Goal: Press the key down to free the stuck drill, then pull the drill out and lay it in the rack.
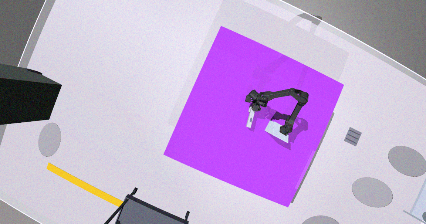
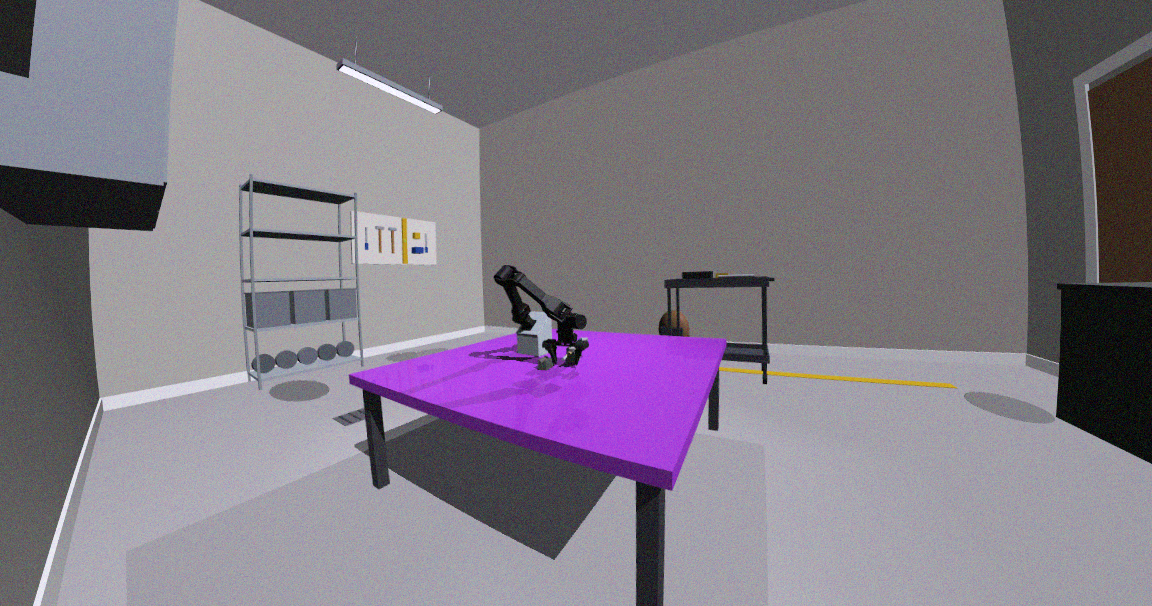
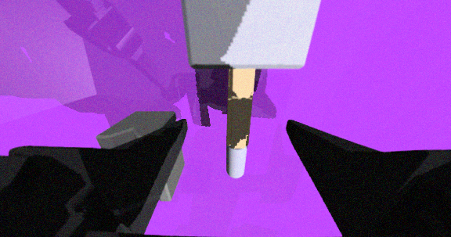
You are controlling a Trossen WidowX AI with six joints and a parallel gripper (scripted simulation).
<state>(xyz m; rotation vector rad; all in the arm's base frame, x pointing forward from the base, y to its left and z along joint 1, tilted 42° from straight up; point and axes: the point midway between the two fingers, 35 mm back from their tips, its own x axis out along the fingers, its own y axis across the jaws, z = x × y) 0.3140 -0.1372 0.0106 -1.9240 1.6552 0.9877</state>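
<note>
Now: the slim drill 1 cm behind my gripper tip, 4 cm to the left of it and 4 cm above it. The rest, counted from my gripper tip: rack: 7 cm behind, 5 cm to the right, 1 cm above; then dark key: 5 cm behind, 17 cm to the left, 4 cm above; then pale grey block: 4 cm behind, 13 cm to the left, 4 cm above.
</note>
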